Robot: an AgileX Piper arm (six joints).
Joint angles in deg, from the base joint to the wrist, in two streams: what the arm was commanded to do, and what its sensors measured. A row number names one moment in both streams.
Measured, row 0:
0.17, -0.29, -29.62, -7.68, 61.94, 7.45
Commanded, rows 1 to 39:
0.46, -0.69, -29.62, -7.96, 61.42, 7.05
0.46, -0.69, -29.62, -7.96, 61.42, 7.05
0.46, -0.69, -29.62, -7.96, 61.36, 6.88
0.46, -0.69, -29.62, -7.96, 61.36, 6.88
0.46, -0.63, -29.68, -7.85, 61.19, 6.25
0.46, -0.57, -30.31, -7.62, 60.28, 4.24
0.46, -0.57, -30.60, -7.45, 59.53, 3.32
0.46, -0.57, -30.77, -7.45, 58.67, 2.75
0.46, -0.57, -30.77, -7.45, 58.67, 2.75
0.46, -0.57, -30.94, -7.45, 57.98, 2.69
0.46, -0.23, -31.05, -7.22, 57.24, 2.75
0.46, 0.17, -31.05, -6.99, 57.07, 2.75
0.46, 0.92, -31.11, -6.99, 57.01, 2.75
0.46, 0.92, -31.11, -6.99, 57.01, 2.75
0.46, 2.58, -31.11, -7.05, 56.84, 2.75
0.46, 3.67, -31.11, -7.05, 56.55, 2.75
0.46, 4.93, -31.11, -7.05, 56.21, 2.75
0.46, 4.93, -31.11, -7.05, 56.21, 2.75
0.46, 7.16, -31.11, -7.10, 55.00, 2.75
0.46, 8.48, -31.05, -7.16, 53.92, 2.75
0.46, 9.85, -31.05, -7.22, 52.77, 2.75
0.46, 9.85, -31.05, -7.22, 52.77, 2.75
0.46, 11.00, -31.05, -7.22, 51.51, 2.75
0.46, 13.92, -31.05, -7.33, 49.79, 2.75
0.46, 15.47, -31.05, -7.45, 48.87, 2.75
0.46, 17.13, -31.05, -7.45, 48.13, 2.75
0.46, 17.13, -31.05, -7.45, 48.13, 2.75
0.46, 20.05, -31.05, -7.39, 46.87, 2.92
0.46, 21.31, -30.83, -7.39, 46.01, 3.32
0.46, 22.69, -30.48, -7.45, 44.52, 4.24
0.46, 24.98, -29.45, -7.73, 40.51, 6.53
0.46, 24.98, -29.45, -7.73, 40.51, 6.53
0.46, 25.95, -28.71, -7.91, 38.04, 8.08
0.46, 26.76, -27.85, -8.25, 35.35, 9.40
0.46, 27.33, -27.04, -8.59, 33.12, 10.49
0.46, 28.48, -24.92, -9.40, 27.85, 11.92
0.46, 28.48, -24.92, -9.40, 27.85, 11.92
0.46, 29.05, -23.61, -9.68, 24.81, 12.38
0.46, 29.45, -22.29, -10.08, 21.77, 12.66
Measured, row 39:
0.17, 28.36, -25.15, -8.59, 29.79, 11.06
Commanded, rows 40 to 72:
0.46, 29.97, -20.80, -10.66, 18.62, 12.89
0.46, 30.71, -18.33, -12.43, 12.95, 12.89
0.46, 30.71, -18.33, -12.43, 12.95, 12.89
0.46, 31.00, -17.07, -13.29, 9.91, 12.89
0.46, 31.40, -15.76, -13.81, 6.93, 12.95
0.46, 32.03, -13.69, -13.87, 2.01, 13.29
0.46, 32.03, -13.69, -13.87, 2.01, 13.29
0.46, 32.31, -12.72, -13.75, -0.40, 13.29
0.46, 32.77, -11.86, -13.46, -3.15, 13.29
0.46, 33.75, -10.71, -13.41, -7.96, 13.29
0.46, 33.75, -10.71, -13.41, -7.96, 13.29
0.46, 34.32, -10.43, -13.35, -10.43, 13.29
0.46, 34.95, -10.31, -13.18, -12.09, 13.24
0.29, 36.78, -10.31, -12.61, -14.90, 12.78
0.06, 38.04, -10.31, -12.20, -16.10, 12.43
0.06, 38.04, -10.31, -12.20, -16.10, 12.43
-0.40, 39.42, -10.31, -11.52, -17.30, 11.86
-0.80, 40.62, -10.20, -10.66, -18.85, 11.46
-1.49, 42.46, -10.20, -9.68, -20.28, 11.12
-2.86, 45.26, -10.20, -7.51, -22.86, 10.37
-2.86, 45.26, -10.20, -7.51, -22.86, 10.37
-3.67, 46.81, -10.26, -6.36, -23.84, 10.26
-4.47, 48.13, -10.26, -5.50, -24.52, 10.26
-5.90, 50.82, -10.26, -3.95, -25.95, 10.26
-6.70, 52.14, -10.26, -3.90, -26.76, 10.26
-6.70, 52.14, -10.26, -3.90, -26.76, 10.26
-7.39, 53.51, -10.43, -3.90, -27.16, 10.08
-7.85, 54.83, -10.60, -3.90, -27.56, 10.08
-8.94, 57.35, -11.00, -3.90, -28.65, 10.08
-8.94, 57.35, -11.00, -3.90, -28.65, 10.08
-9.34, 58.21, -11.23, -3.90, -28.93, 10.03
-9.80, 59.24, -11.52, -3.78, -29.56, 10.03
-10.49, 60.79, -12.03, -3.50, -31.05, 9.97
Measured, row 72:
-9.34, 58.96, -11.06, -4.18, -28.02, 10.60
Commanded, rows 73 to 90:
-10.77, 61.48, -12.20, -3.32, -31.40, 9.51
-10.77, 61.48, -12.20, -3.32, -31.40, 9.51
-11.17, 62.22, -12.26, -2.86, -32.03, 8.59
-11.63, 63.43, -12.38, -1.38, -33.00, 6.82
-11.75, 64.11, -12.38, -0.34, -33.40, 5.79
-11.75, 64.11, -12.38, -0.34, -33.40, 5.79
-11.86, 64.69, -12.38, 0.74, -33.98, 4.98
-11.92, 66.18, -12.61, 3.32, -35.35, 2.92
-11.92, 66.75, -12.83, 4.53, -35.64, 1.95
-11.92, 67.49, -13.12, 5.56, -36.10, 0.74
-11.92, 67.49, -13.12, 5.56, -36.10, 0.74
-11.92, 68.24, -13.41, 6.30, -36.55, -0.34
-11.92, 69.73, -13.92, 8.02, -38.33, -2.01
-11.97, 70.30, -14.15, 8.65, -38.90, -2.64
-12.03, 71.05, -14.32, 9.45, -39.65, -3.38
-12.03, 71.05, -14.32, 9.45, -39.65, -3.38
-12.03, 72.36, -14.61, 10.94, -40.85, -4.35
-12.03, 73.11, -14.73, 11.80, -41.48, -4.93
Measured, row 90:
-11.63, 71.68, -13.92, 9.45, -38.79, -2.92
